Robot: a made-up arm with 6 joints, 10 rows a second.
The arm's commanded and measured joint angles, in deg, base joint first. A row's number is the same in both.
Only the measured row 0 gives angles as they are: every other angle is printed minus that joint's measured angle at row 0.
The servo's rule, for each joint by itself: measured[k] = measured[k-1] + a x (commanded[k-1-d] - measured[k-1]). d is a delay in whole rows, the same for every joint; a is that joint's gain. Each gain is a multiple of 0.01, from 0.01 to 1. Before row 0 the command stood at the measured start. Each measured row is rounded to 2 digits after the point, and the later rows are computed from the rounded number. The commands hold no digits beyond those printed.
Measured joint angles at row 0:
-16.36, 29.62, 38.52, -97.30, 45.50, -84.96
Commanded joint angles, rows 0 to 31:
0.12, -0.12, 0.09, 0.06, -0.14, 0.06
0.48, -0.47, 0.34, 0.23, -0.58, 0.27
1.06, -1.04, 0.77, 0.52, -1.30, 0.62
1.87, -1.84, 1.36, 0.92, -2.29, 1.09
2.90, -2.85, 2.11, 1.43, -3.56, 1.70
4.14, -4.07, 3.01, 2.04, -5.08, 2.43
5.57, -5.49, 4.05, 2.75, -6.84, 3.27
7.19, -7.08, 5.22, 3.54, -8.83, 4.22
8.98, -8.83, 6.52, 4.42, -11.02, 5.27
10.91, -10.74, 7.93, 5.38, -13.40, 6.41
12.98, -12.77, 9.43, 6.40, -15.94, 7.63
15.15, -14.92, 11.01, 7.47, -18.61, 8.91
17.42, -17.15, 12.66, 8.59, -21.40, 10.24
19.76, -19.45, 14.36, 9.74, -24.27, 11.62
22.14, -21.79, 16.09, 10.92, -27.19, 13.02
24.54, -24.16, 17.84, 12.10, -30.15, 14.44
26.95, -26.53, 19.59, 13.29, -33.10, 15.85
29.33, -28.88, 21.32, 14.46, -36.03, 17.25
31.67, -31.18, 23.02, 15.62, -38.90, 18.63
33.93, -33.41, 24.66, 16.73, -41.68, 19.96
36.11, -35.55, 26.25, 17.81, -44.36, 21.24
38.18, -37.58, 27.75, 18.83, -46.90, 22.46
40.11, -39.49, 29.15, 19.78, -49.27, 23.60
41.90, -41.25, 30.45, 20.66, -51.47, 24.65
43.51, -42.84, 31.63, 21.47, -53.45, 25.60
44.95, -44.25, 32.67, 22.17, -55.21, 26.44
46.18, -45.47, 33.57, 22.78, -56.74, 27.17
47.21, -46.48, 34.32, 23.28, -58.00, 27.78
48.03, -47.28, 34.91, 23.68, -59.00, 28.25
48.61, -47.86, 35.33, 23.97, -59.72, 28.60
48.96, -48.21, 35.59, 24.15, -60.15, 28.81
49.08, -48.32, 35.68, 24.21, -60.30, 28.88
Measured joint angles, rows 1 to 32:
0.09, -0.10, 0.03, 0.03, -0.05, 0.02
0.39, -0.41, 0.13, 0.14, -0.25, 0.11
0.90, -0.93, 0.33, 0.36, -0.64, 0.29
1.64, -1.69, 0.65, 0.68, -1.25, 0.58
2.60, -2.65, 1.10, 1.11, -2.10, 0.98
3.77, -3.83, 1.69, 1.64, -3.20, 1.50
5.14, -5.21, 2.42, 2.27, -4.55, 2.14
6.70, -6.76, 3.29, 2.99, -6.13, 2.89
8.43, -8.48, 4.29, 3.81, -7.94, 3.75
10.31, -10.36, 5.42, 4.70, -9.96, 4.71
12.34, -12.36, 6.66, 5.67, -12.17, 5.76
14.48, -14.48, 8.01, 6.70, -14.55, 6.89
16.71, -16.70, 9.45, 7.78, -17.08, 8.10
19.03, -18.98, 10.97, 8.90, -19.74, 9.37
21.39, -21.31, 12.56, 10.05, -22.50, 10.68
23.78, -23.68, 14.20, 11.22, -25.33, 12.03
26.19, -26.05, 15.87, 12.40, -28.20, 13.41
28.58, -28.40, 17.56, 13.57, -31.10, 14.79
30.93, -30.71, 19.25, 14.74, -33.99, 16.17
33.21, -32.95, 20.93, 15.87, -36.84, 17.53
35.41, -35.11, 22.58, 16.98, -39.62, 18.87
37.52, -37.16, 24.18, 18.03, -42.31, 20.16
39.49, -39.09, 25.72, 19.03, -44.89, 21.40
41.32, -40.88, 27.19, 19.96, -47.32, 22.57
42.98, -42.51, 28.57, 20.82, -49.59, 23.66
44.48, -43.95, 29.84, 21.59, -51.67, 24.66
45.77, -45.21, 31.00, 22.27, -53.55, 25.56
46.86, -46.26, 32.03, 22.85, -55.20, 26.36
47.75, -47.11, 32.92, 23.32, -56.61, 27.04
48.40, -47.73, 33.67, 23.69, -57.76, 27.60
48.83, -48.13, 34.27, 23.95, -58.64, 28.04
49.02, -48.29, 34.71, 24.10, -59.25, 28.34
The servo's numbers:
d 0
a 0.76 0.83 0.31 0.57 0.37 0.36

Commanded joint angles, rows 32 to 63:
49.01, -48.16, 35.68, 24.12, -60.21, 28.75
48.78, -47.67, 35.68, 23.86, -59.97, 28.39
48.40, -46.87, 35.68, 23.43, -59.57, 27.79
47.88, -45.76, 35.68, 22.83, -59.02, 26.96
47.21, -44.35, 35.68, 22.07, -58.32, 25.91
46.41, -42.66, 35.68, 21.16, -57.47, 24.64
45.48, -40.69, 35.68, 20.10, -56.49, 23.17
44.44, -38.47, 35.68, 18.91, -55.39, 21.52
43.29, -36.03, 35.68, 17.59, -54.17, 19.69
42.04, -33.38, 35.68, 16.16, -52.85, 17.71
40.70, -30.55, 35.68, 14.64, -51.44, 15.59
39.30, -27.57, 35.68, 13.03, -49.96, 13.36
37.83, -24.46, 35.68, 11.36, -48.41, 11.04
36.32, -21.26, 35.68, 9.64, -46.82, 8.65
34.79, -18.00, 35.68, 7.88, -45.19, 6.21
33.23, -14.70, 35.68, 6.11, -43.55, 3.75
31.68, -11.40, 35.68, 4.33, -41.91, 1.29
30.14, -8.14, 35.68, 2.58, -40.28, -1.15
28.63, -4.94, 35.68, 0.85, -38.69, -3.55
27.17, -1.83, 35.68, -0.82, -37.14, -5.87
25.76, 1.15, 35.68, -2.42, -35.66, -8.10
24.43, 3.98, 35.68, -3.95, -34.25, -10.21
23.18, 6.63, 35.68, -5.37, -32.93, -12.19
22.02, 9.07, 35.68, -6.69, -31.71, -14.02
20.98, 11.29, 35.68, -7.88, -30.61, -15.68
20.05, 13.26, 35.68, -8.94, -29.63, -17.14
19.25, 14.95, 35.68, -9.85, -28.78, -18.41
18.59, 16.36, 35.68, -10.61, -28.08, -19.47
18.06, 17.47, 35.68, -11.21, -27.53, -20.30
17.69, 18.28, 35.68, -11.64, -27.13, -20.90
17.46, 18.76, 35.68, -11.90, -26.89, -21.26
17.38, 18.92, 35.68, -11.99, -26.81, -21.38
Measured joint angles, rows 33 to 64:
49.01, -48.18, 35.01, 24.11, -59.61, 28.49
48.84, -47.76, 35.22, 23.97, -59.74, 28.45
48.51, -47.02, 35.36, 23.66, -59.68, 28.21
48.03, -45.97, 35.46, 23.19, -59.44, 27.76
47.41, -44.63, 35.53, 22.55, -59.03, 27.09
46.65, -42.99, 35.58, 21.76, -58.45, 26.21
45.76, -41.08, 35.61, 20.81, -57.72, 25.12
44.76, -38.91, 35.63, 19.73, -56.86, 23.82
43.64, -36.52, 35.65, 18.51, -55.86, 22.33
42.42, -33.91, 35.66, 17.17, -54.75, 20.67
41.11, -31.12, 35.67, 15.73, -53.53, 18.84
39.73, -28.17, 35.67, 14.19, -52.21, 16.87
38.29, -25.09, 35.67, 12.58, -50.80, 14.77
36.79, -21.91, 35.67, 10.90, -49.33, 12.57
35.27, -18.66, 35.67, 9.18, -47.80, 10.28
33.72, -15.37, 35.67, 7.43, -46.23, 7.93
32.17, -12.07, 35.67, 5.66, -44.63, 5.54
30.63, -8.81, 35.67, 3.90, -43.02, 3.13
29.11, -5.60, 35.67, 2.16, -41.42, 0.73
27.64, -2.47, 35.67, 0.46, -39.84, -1.65
26.21, 0.53, 35.67, -1.18, -38.29, -3.97
24.86, 3.39, 35.67, -2.76, -36.80, -6.22
23.58, 6.08, 35.67, -4.25, -35.37, -8.37
22.39, 8.56, 35.67, -5.64, -34.02, -10.40
21.32, 10.83, 35.67, -6.92, -32.76, -12.30
20.35, 12.85, 35.67, -8.07, -31.60, -14.04
19.51, 14.59, 35.67, -9.08, -30.56, -15.61
18.81, 16.06, 35.67, -9.95, -29.64, -17.00
18.24, 17.23, 35.67, -10.67, -28.86, -18.19
17.82, 18.10, 35.67, -11.22, -28.22, -19.17
17.55, 18.65, 35.67, -11.61, -27.73, -19.92
17.42, 18.87, 35.67, -11.83, -27.39, -20.45

